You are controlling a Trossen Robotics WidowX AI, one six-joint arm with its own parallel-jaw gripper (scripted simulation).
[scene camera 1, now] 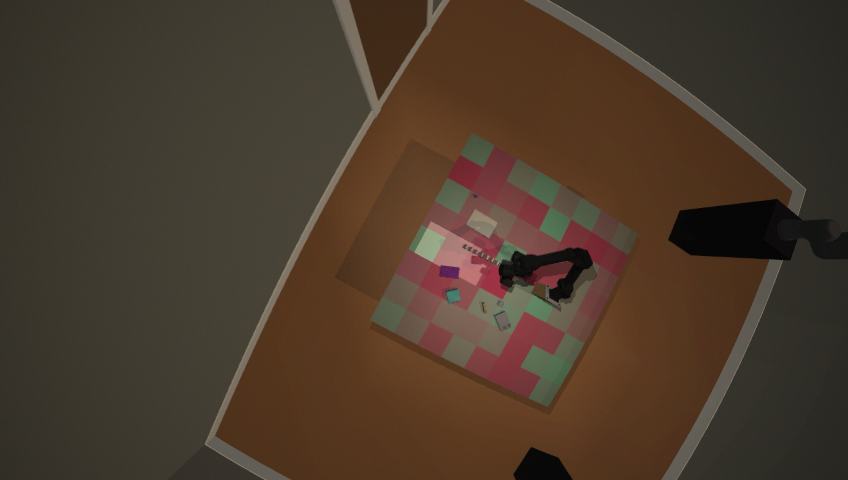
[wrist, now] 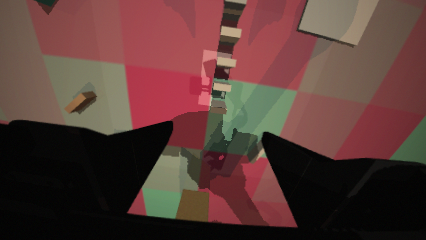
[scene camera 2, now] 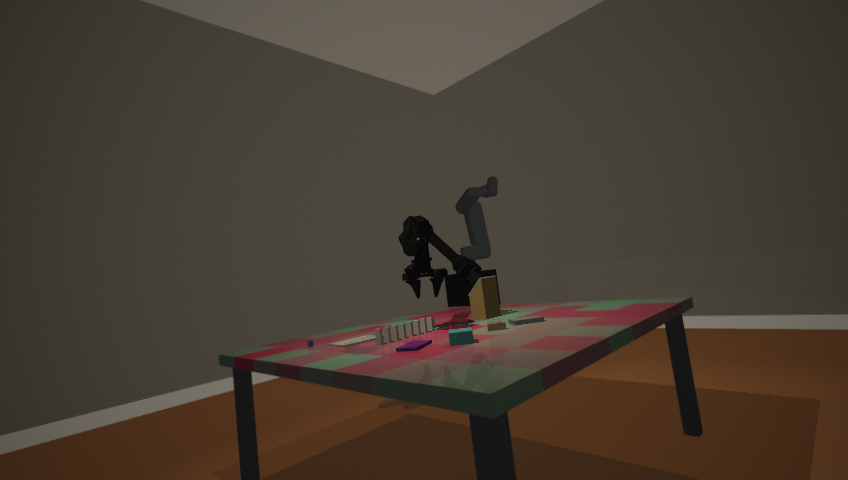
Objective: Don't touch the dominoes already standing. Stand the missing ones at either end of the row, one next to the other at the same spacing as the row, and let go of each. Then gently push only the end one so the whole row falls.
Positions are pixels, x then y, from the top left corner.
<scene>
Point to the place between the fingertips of my gripper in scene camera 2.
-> At 427, 297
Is my gripper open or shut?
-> Open.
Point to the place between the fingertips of my gripper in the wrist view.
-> At 218, 130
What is my gripper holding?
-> Nothing.
</scene>
